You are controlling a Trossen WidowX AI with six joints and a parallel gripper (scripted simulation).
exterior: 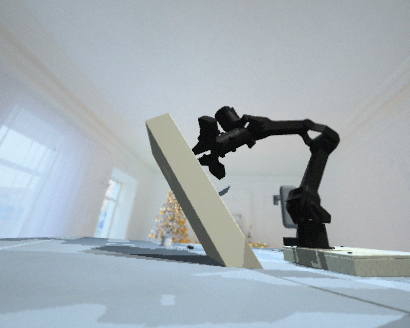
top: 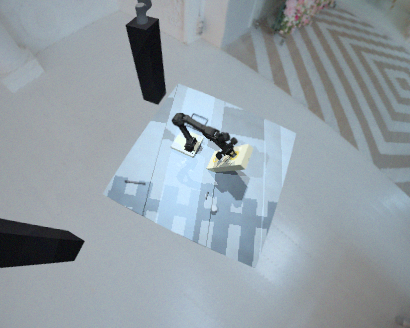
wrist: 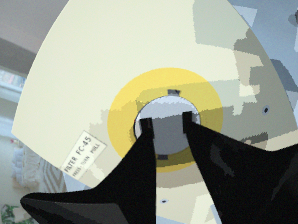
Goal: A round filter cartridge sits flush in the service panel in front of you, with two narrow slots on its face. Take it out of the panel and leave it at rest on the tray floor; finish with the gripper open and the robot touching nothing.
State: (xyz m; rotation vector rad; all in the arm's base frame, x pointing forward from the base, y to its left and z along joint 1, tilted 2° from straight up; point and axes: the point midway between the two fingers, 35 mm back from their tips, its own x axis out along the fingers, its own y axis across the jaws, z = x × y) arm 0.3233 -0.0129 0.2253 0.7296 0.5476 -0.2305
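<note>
Now: the round grey filter cartridge 2 cm ahead of my gripper tip and 1 cm below it. From my gripper tip the other things lie so: tan service panel (3 cm behind, 9 cm below).
</note>
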